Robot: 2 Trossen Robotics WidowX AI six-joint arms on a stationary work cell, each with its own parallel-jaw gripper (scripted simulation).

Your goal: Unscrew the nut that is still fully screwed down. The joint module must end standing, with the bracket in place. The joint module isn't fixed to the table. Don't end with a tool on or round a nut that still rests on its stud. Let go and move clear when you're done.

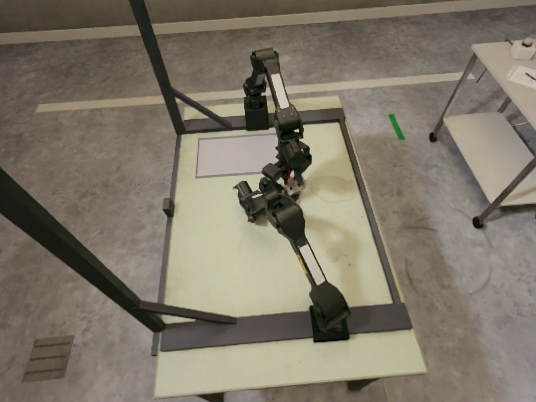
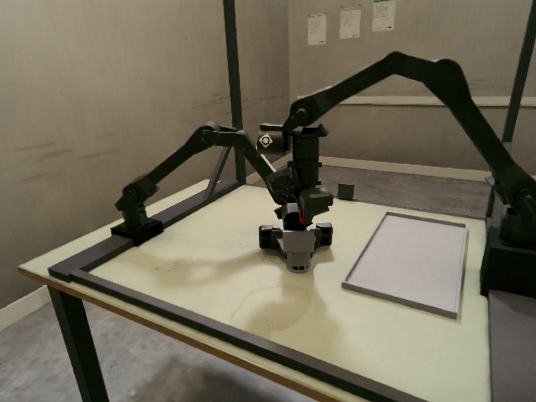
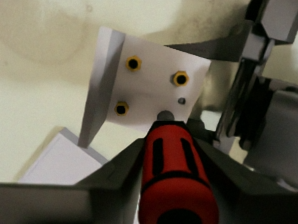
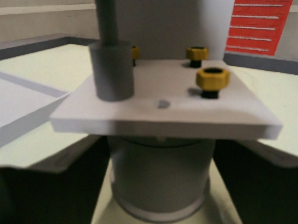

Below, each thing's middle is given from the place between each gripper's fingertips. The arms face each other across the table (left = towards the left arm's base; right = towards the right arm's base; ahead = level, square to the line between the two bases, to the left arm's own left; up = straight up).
Now: the pale bracket [image 4: 163,76] 2 cm ahead of my left hand, 1 cm to the right of it and 7 cm below it. The rest, counted from my left hand: shallow grey tray [image 2: 418,260] (11 cm behind, 24 cm to the left, 14 cm below).
I see the pale bracket 30 mm ahead of my right hand, 10 mm to the left of it and 40 mm above it. From my right hand the other things lie so: shallow grey tray 100 mm behind, 270 mm to the left, 30 mm below.
